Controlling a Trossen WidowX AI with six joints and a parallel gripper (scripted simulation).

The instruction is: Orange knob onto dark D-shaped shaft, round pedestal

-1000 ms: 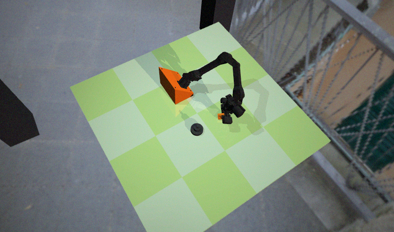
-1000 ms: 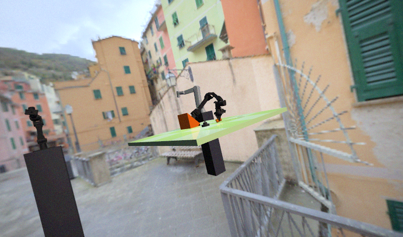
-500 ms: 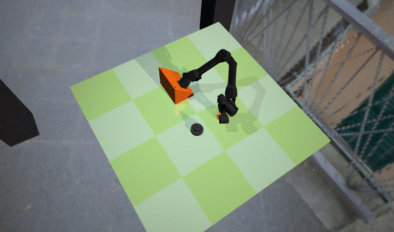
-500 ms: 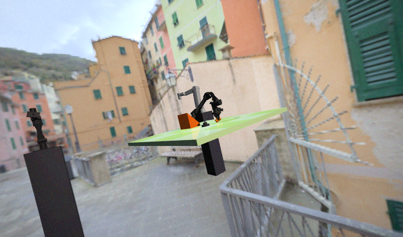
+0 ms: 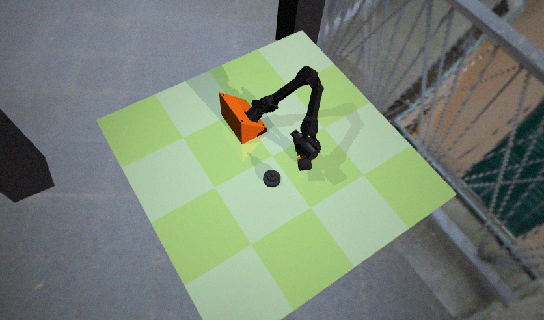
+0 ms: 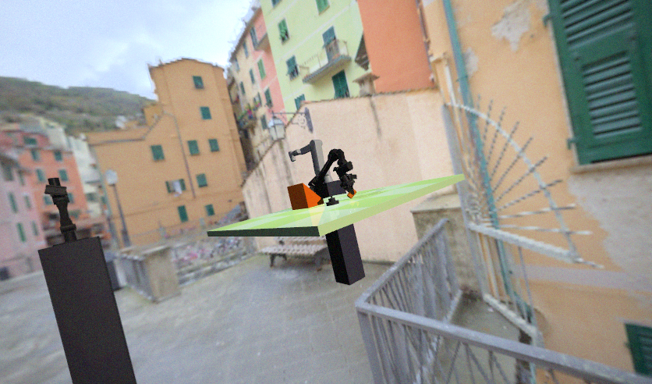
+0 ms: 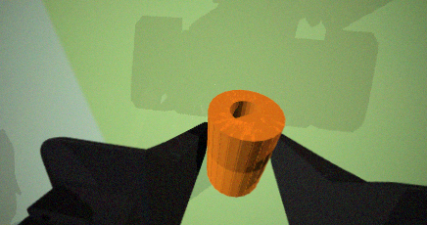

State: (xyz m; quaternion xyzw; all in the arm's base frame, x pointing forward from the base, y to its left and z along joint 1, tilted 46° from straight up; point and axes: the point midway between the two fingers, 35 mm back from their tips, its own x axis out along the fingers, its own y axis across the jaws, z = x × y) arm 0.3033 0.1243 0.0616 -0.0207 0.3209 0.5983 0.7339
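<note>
My gripper tip is 190 mm to the left of the dark round pedestal. Round my gripper tip: orange knob 10 mm to the right, 10 mm above.
</note>
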